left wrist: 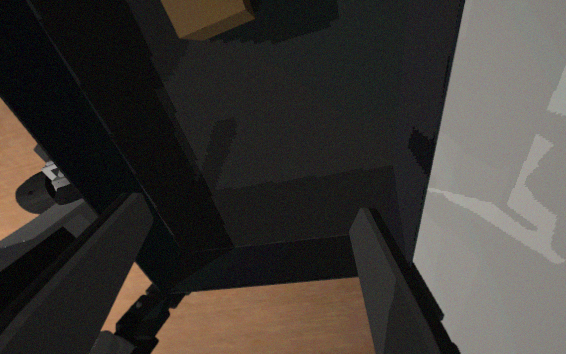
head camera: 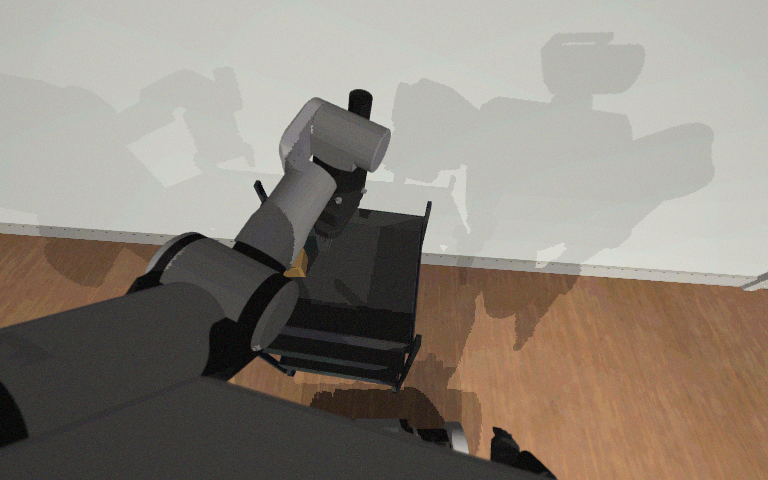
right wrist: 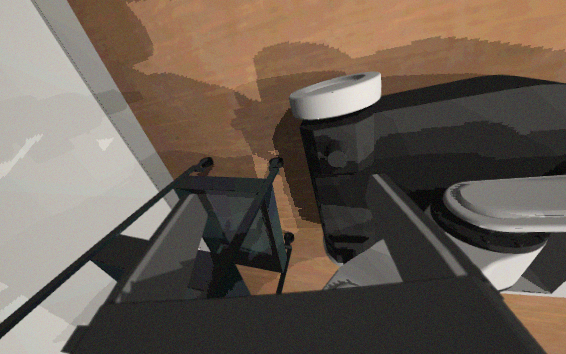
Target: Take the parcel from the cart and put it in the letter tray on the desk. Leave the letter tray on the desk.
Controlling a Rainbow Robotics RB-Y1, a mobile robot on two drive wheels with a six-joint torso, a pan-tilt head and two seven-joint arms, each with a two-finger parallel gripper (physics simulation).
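Frame: origin at the robot's base, x ahead, y right, z down, level; metres.
Seen in the pictures: left gripper, fingertip midpoint: [left wrist: 254, 213] [head camera: 336, 231]; right gripper, fingertip midpoint: [head camera: 495, 454] [right wrist: 283, 196].
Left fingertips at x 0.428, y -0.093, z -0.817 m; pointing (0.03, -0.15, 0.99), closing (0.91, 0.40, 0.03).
Observation:
A point is followed by its place in that frame.
The parcel [head camera: 297, 266] @[z -0.715, x 0.394, y -0.193 m] [left wrist: 212, 17] @[z -0.715, x 0.421, y -0.187 m] is a tan box lying in the dark cart [head camera: 390, 266] @[z -0.663, x 0.424, y 0.030 m] [left wrist: 290, 262] @[z -0.701, x 0.389, y 0.094 m] [right wrist: 227, 184] @[z -0.171, x 0.341, y 0.090 m]. In the head camera my left arm partly hides it; in the left wrist view it is cut off by the top edge. My left gripper [head camera: 327, 230] @[z -0.817, x 0.428, y -0.093 m] [left wrist: 254, 213] @[z -0.817, x 0.428, y -0.093 m] is open over the cart, with no parcel between its fingers; the parcel lies beyond the fingertips. My right gripper [right wrist: 283, 196] @[z -0.480, x 0.018, y 0.281 m] is open and empty beside the cart; part of it shows at the bottom of the head camera. The letter tray and desk do not show.
A pale wall [head camera: 481, 169] @[z -0.647, x 0.793, y 0.335 m] [left wrist: 500, 150] @[z -0.505, x 0.808, y 0.141 m] [right wrist: 45, 150] @[z -0.296, x 0.793, y 0.344 m] stands close behind the cart, with robot shadows on it. The wooden floor [head camera: 623, 367] @[z -0.001, x 0.298, y 1.040 m] [left wrist: 260, 315] @[z -0.001, x -0.313, y 1.546 m] lies around the cart. My dark base with a white wheel [right wrist: 340, 100] is close to the cart's near end.

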